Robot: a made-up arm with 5 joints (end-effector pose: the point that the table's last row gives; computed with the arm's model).
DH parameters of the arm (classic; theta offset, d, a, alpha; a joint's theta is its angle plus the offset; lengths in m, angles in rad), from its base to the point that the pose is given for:
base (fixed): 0 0.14 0 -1.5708
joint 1: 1.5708 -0.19 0 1.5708
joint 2: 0 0 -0.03 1.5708
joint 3: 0 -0.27 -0.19 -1.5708
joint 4: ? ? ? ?
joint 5: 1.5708 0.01 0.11 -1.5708
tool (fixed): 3.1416 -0.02 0 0
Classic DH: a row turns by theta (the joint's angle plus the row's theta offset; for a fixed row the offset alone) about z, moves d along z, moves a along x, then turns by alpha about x.
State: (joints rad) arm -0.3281 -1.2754 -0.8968 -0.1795 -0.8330
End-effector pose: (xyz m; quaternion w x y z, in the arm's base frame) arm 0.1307 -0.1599 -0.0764 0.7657 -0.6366 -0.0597 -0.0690
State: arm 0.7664 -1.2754 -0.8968 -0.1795 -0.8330
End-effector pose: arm -0.1324 -0.1599 -0.0753 0.6850 -0.5796 0.3474 0.2723
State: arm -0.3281 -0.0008 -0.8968 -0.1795 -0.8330
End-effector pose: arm 0.0650 0.0550 0.1164 0.9873 -0.0689 -0.1312 0.0577
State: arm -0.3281 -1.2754 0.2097 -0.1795 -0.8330
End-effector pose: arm 0.1561 -0.0752 -0.0405 0.5721 -0.6267 -0.4821 0.2180
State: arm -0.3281 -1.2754 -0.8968 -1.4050 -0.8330
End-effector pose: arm 0.1828 -0.1177 0.1377 0.4095 -0.8425 0.2488 0.2463
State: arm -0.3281 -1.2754 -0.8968 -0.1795 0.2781
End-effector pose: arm 0.1728 -0.0533 -0.0487 0.6821 -0.5045 0.3531 -0.3944
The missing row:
joint 4: 0 0.15 0.1 -1.5708
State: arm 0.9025 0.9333 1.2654 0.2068 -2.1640
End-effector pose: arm 0.3508 -0.2042 0.3488 0.2223 -0.1936 -0.8468 -0.4428
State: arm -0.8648 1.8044 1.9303 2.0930 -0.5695
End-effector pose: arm -0.5000 -0.2799 0.1823 0.6930 -0.5060 0.4751 -0.1948
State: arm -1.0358 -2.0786 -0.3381 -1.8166 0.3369
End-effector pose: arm 0.2800 -0.1013 0.0947 0.2837 0.6951 -0.2809 0.5979
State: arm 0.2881 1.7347 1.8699 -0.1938 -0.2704
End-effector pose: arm 0.0148 -0.2948 0.3831 0.4302 0.2154 -0.4548 -0.7494
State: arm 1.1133 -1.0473 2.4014 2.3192 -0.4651
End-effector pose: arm -0.4834 -0.1347 0.1858 0.2425 0.8089 0.1918 0.5001
